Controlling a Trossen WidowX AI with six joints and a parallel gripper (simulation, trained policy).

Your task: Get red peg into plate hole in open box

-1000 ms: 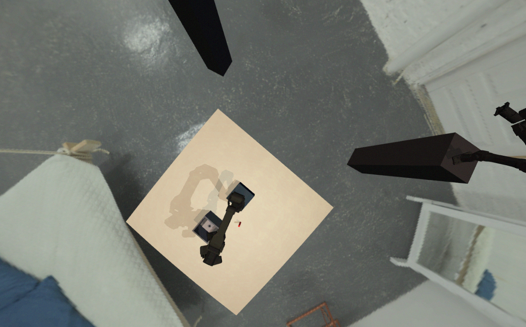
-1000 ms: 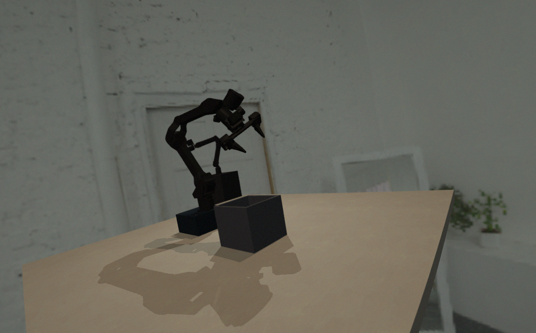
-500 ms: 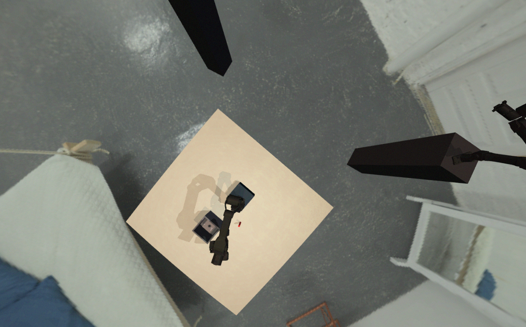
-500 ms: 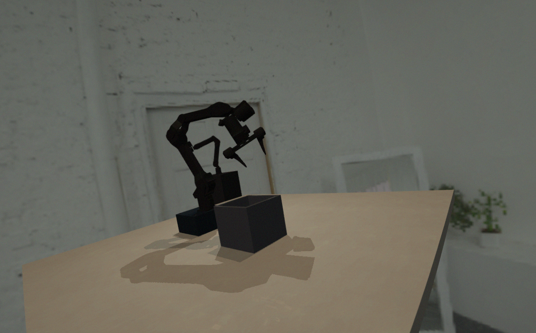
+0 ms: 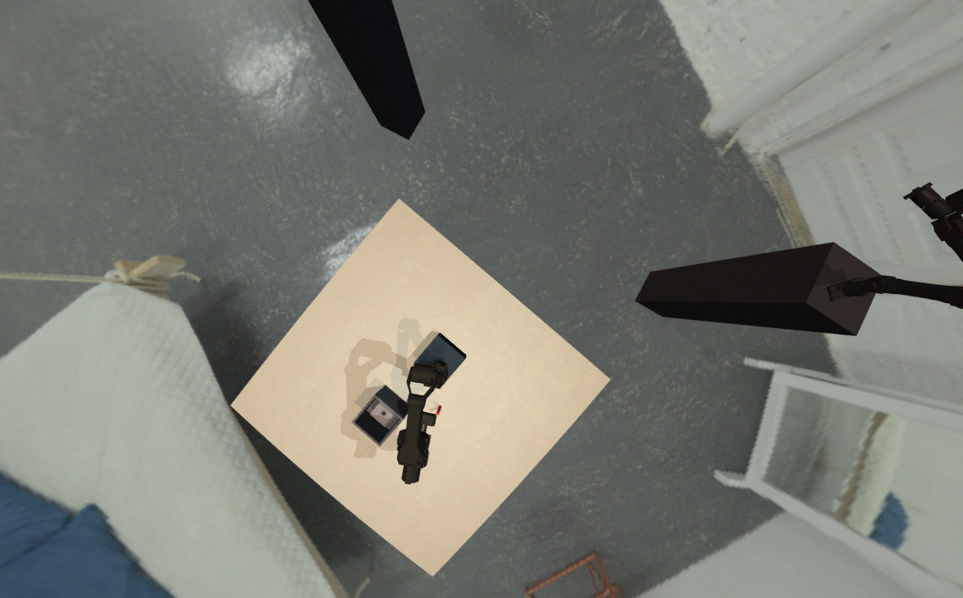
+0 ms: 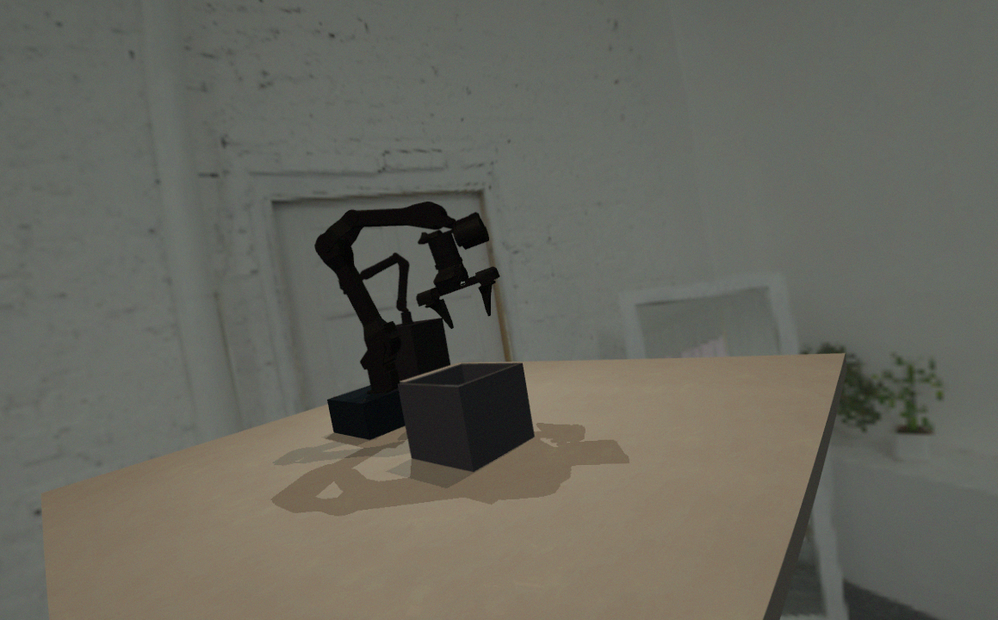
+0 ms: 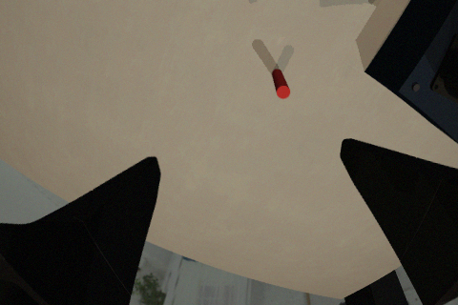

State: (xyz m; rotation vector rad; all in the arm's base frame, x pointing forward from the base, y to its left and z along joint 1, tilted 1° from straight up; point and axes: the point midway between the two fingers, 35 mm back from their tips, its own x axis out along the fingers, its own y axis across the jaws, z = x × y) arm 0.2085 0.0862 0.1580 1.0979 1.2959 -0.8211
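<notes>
The red peg is 30 mm behind my gripper tip and 170 mm below it. Also, from my gripper tip: plate 100 mm ahead, 210 mm to the right, 160 mm below.
</notes>
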